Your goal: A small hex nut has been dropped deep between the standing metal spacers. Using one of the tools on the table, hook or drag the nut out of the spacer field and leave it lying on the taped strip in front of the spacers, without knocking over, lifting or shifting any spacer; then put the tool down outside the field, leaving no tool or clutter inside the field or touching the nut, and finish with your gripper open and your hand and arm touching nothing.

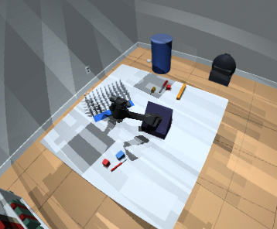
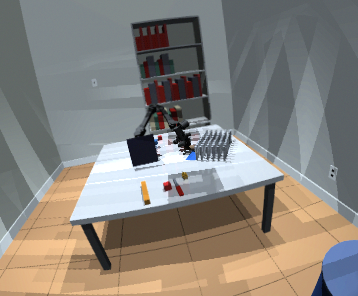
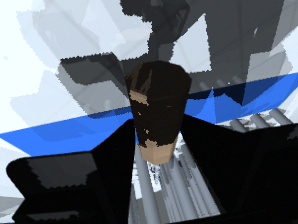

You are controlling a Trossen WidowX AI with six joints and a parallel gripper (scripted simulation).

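The blue taped strip lies 60 mm ahead of my gripper tip, 30 mm below it and 10 mm to the left of it. From my gripper tip the other things lie so: wooden-handled hook tool 90 mm ahead, 50 mm to the right; blue cube 350 mm to the left, 280 mm behind, 10 mm below; yellow piece 400 mm to the right, 120 mm behind, 20 mm below.
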